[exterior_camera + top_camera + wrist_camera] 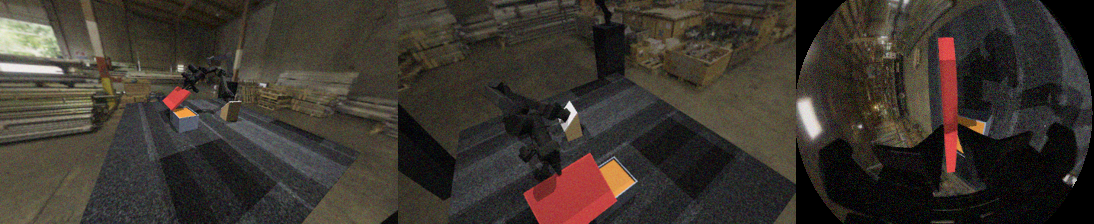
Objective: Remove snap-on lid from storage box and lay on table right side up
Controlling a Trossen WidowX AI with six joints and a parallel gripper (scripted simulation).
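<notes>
The lid lies 60 mm ahead of my gripper tip and 50 mm below it. From my gripper tip the other things lie so: storage box 180 mm below, 130 mm to the left, 40 mm ahead.
</notes>
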